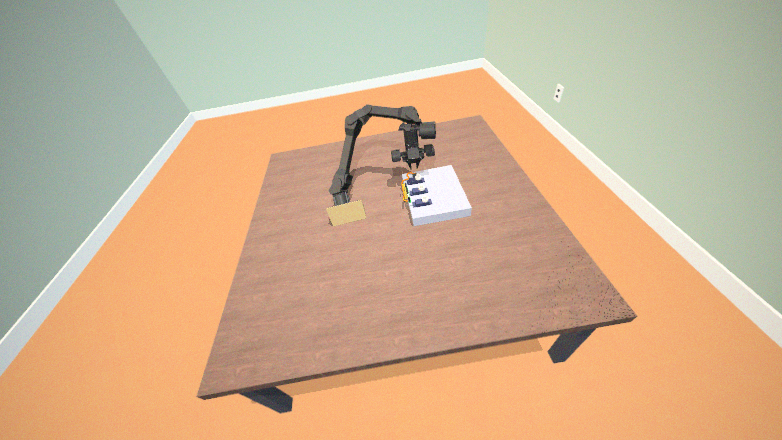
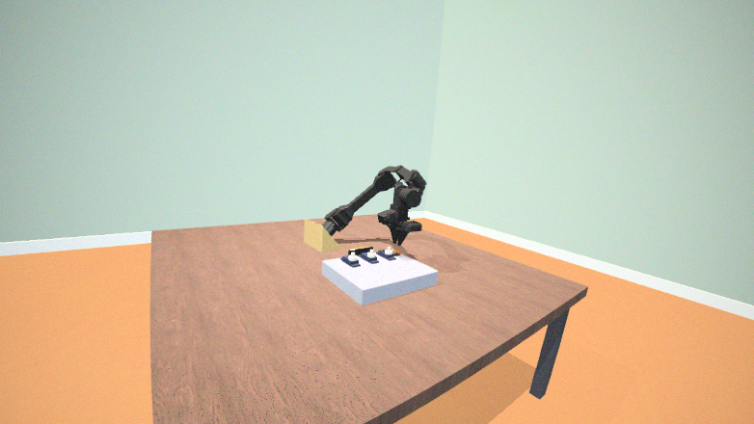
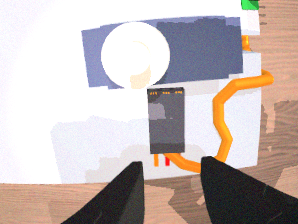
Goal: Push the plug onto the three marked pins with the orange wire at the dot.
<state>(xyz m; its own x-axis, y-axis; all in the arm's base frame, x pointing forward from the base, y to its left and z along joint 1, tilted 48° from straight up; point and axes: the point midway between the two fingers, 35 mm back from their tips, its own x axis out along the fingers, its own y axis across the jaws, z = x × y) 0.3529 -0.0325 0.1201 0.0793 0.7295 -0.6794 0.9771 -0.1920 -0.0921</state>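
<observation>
My gripper tip is 80 mm past the red dot, 140 mm to the left of it and 20 mm above it. Also, from my gripper tip: holder: 90 mm ahead, 130 mm to the right, 60 mm below.
</observation>
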